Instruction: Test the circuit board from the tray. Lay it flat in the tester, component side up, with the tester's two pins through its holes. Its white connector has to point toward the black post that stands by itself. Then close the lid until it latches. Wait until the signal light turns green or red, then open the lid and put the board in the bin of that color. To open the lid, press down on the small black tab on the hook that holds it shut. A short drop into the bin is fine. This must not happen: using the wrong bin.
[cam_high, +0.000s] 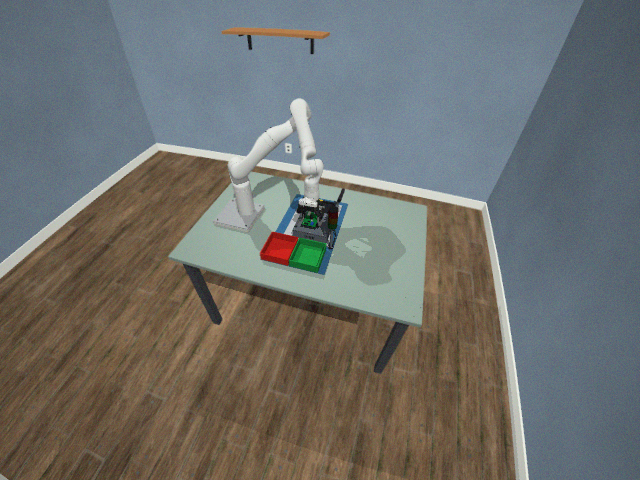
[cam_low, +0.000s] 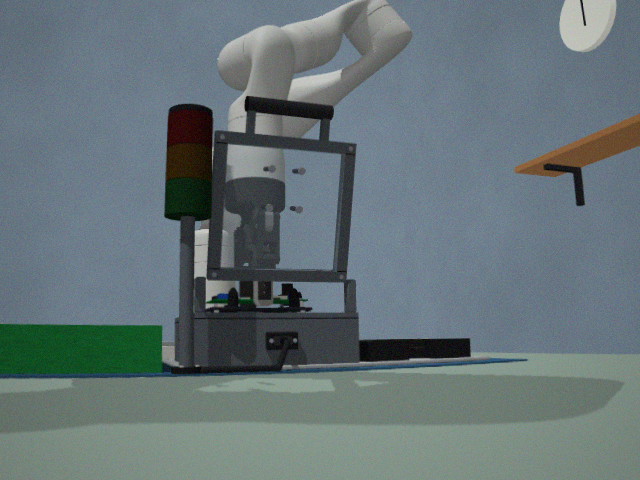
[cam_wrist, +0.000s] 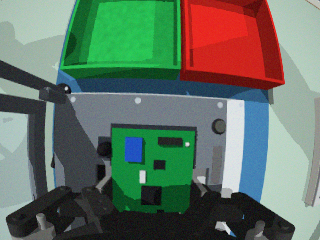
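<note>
My gripper is now right at the green circuit board. Round my hand: red bin: 60 mm behind, 220 mm to the right, 70 mm below; then green bin: 80 mm ahead, 190 mm to the right, 70 mm below; then clear lid: 120 mm ahead, 20 mm to the left, 100 mm above.
</note>
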